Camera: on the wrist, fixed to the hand. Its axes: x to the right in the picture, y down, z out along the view.
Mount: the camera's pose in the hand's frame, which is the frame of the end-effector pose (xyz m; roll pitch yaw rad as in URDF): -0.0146 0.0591 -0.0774 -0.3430 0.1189 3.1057
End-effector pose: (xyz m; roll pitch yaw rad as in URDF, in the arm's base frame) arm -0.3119 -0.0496 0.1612 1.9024 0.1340 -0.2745
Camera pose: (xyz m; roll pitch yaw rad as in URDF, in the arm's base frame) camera -0.3008 0.0033 0.2435 -2.2258 -0.2057 2.7642
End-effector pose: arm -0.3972 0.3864 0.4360 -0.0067 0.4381 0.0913
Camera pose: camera -0.4486 0.4405 0.3717 -0.3206 -0.3187 -3.0870
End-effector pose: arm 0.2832 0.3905 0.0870 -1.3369 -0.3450 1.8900
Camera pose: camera 0.3380 0.4210 0.0111 1.0389 0.4051 -1.1348
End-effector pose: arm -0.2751 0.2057 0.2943 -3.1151 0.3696 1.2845
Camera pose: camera -0.2126 0.2016 0.3703 2.7560 -0.4872 -1.8132
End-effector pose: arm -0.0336 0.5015 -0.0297 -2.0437 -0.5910 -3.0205
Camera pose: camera -0.0427 0.5969 -0.0523 1.7819 0.5638 0.2657
